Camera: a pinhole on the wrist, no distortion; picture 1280 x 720 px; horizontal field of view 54.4 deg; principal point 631.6 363.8 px. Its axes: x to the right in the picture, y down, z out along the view. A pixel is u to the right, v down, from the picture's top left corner.
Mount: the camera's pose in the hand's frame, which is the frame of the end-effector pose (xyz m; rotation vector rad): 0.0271 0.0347 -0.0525 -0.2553 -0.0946 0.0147
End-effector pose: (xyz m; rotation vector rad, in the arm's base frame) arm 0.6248 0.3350 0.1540 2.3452 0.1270 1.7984
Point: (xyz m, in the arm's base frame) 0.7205 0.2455 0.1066
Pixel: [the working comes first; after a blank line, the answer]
In the camera's frame: -0.0464 -0.0033 0.1747

301 340
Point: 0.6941 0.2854 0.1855
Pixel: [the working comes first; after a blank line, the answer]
In the camera's frame: 0.0232 -0.0129 0.1149

883 224
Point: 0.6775 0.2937 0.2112
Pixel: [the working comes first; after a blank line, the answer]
In the camera's frame: 0.0424 -0.0093 0.0899

1219 235
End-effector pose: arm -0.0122 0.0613 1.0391 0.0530 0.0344 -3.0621
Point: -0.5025 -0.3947 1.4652
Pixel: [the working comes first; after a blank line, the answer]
In the camera's frame: 0.5360 0.2309 0.5346

outside the picture
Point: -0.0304 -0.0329 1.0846
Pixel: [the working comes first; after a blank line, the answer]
In the camera's frame: 0.0076 0.0295 0.1117

716 692
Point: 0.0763 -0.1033 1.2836
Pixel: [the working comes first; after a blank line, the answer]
In the camera's frame: -0.0798 0.0519 0.3303

331 560
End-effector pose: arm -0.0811 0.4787 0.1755 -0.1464 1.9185 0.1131
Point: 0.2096 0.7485 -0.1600
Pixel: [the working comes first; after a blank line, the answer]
In the camera's frame: 0.2238 0.0563 0.4897

1201 507
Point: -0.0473 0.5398 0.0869
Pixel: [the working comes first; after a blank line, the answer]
In the camera's frame: 0.0533 -0.0123 0.1199

1185 236
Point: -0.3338 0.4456 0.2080
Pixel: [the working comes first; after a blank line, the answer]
In the camera's frame: 0.0112 0.0234 -0.2003

behind the camera
